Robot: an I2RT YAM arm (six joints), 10 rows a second.
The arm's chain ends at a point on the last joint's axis. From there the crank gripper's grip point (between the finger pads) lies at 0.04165 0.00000 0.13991 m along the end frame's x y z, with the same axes.
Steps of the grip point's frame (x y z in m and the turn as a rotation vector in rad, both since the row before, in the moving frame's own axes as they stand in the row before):
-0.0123, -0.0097, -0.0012, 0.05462, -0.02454, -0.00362
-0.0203, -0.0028, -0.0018, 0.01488, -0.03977, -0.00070
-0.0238, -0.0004, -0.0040, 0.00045, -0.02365, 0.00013
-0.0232, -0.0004, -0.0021, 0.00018, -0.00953, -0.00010
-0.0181, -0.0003, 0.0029, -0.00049, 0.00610, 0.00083
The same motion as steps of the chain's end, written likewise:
-0.0088, -0.0019, -0.0020, 0.05462, -0.02454, -0.00362
-0.0147, -0.0007, -0.0033, 0.01488, -0.03977, -0.00070
-0.0205, -0.0003, -0.0049, 0.00045, -0.02365, 0.00013
-0.0219, -0.0004, -0.0025, 0.00018, -0.00953, -0.00010
-0.0190, -0.0004, 0.0032, -0.00049, 0.00610, 0.00083

